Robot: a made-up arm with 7 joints. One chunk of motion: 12 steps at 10 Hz.
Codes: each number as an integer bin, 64 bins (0 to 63) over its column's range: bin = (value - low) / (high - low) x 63, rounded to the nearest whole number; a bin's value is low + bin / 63 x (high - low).
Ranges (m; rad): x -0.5..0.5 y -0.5..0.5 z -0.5..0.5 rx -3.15..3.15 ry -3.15..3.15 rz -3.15..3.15
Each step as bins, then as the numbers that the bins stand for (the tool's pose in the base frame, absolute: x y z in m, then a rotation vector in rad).
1 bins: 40 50 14 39 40 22
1 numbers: 0.1349 0.2937 -0.2778 0.7500 0.8500 -0.9500
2 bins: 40 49 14 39 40 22
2 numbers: 0.1349 0.2778 -0.2778 0.7500 0.8500 -0.9500
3 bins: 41 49 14 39 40 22
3 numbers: 0.1508 0.2778 -0.2778 0.7500 0.8500 -0.9500
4 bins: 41 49 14 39 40 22
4 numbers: 0.1508 0.2778 -0.2778 0.7500 0.8500 -0.9500
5 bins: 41 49 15 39 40 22
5 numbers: 0.1508 0.2778 -0.2619 0.7500 0.8500 -0.9500
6 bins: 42 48 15 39 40 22
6 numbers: 0.1667 0.2619 -0.2619 0.7500 0.8500 -0.9500
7 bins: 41 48 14 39 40 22
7 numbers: 0.1508 0.2619 -0.2778 0.7500 0.8500 -0.9500
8 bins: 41 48 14 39 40 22
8 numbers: 0.1508 0.2619 -0.2778 0.7500 0.8500 -0.9500
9 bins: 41 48 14 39 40 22
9 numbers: 0.1508 0.2619 -0.2778 0.7500 0.8500 -0.9500
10 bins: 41 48 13 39 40 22
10 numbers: 0.1508 0.2619 -0.2937 0.7500 0.8500 -0.9500
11 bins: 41 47 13 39 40 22
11 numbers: 0.1508 0.2460 -0.2937 0.7500 0.8500 -0.9500
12 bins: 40 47 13 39 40 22
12 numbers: 0.1349 0.2460 -0.2937 0.7500 0.8500 -0.9500
